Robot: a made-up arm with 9 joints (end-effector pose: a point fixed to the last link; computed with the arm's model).
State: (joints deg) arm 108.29 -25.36 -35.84 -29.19 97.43 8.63 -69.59 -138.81 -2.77
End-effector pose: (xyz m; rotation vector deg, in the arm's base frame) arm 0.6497 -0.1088 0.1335 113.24 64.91 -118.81
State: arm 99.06 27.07 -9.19 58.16 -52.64 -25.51 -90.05 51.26 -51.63
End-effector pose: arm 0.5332 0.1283 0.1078 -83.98 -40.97 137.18
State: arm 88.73 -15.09 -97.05 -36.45 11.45 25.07 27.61 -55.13 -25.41
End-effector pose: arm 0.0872 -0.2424 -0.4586 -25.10 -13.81 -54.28
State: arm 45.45 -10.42 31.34 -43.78 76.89 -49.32 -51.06 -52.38 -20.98
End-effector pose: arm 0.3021 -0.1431 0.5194 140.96 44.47 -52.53
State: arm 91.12 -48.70 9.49 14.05 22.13 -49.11 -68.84 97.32 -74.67
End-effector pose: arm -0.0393 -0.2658 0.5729 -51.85 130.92 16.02
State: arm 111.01 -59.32 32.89 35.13 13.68 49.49 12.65 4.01 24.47
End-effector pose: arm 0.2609 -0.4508 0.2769 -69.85 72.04 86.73
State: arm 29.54 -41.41 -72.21 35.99 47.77 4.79 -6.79 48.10 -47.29
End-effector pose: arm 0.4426 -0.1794 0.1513 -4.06 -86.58 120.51
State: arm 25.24 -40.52 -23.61 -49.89 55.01 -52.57 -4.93 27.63 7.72
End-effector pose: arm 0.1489 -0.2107 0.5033 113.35 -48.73 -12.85
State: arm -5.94 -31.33 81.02 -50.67 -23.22 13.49 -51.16 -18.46 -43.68
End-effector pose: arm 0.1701 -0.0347 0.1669 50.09 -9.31 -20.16
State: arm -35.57 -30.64 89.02 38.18 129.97 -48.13 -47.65 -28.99 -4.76
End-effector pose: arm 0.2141 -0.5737 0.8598 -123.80 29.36 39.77
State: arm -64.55 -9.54 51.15 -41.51 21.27 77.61 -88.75 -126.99 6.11
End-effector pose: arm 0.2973 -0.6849 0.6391 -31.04 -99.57 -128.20
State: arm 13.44 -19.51 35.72 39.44 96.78 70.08 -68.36 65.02 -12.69
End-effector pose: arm 0.0625 -0.4854 0.6314 71.25 113.09 27.58
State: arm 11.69 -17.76 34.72 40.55 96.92 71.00 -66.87 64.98 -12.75
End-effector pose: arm 0.0716 -0.4851 0.6378 73.29 114.72 25.37
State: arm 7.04 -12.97 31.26 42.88 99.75 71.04 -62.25 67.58 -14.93
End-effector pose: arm 0.1009 -0.4815 0.6640 79.41 119.07 16.99
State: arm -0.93 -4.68 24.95 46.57 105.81 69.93 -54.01 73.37 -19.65
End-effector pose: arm 0.1556 -0.4767 0.7026 91.60 123.78 0.41
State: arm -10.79 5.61 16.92 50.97 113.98 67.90 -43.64 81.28 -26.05
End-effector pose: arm 0.2199 -0.4814 0.7332 109.51 122.48 -22.22
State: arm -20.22 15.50 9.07 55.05 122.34 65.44 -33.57 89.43 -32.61
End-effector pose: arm 0.2629 -0.5034 0.7518 128.99 111.02 -44.19
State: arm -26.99 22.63 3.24 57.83 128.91 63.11 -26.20 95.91 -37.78
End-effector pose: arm 0.2739 -0.5287 0.7683 -140.92 -92.92 57.67
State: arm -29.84 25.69 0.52 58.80 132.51 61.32 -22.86 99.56 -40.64
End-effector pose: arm 0.2727 -0.5404 0.7804 -144.21 -80.59 62.22
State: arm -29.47 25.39 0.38 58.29 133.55 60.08 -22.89 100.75 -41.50
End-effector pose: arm 0.2755 -0.5381 0.7835 -145.24 -78.95 63.19
